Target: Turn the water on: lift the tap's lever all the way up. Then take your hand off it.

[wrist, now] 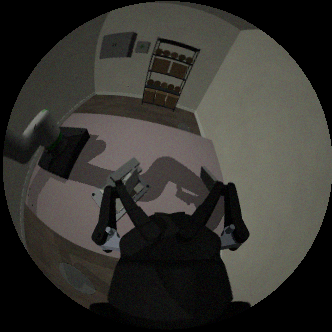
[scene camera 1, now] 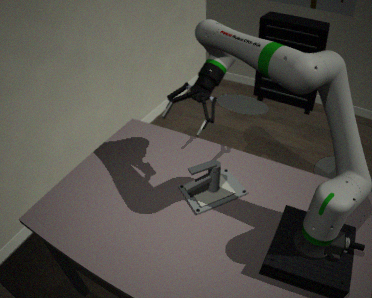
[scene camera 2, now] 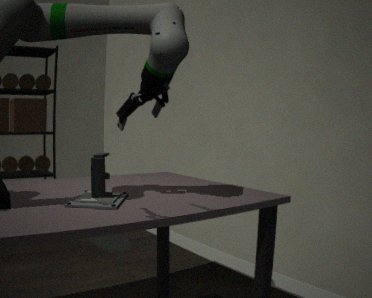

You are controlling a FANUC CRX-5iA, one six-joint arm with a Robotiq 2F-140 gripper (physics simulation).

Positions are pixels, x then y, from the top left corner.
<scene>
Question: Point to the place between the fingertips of my gripper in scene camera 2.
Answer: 137, 121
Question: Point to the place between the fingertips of my gripper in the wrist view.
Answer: At 168, 172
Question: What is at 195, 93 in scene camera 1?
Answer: My gripper.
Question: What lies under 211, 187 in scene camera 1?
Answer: A grey tap.
</scene>
